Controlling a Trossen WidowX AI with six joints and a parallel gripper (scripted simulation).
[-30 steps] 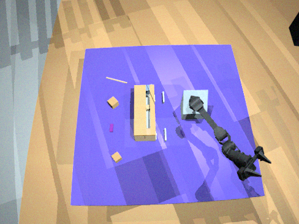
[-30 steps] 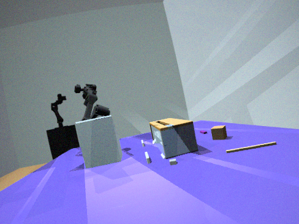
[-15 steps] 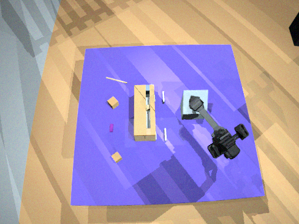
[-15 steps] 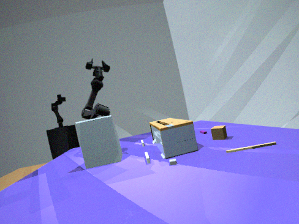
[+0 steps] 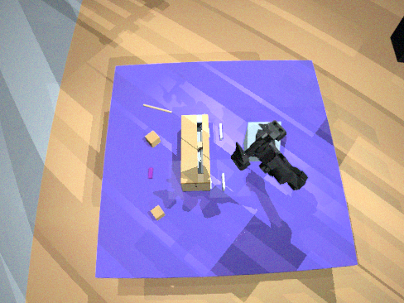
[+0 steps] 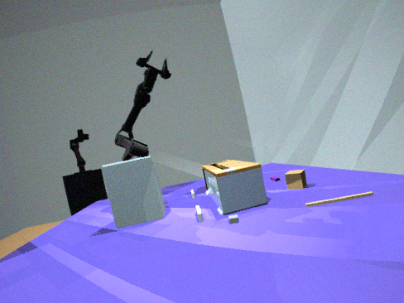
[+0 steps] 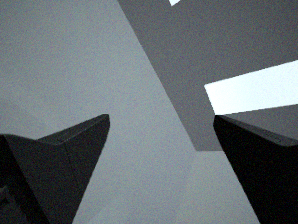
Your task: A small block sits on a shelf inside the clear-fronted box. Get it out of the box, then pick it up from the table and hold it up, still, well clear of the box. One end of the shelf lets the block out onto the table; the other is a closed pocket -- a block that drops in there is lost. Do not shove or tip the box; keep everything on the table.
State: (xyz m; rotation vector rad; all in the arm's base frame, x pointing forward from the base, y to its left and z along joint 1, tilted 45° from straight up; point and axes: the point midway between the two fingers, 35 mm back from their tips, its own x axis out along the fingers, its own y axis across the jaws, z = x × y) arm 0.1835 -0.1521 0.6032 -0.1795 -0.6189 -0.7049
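Now: the tan block 180 mm ahead of my gripper tip, 280 mm to the right of it and 670 mm below it. Also, from my gripper tip: thin wooden stick: 460 mm ahead, 540 mm to the right, 750 mm below; box: 160 mm ahead, 250 mm to the right, 690 mm below.
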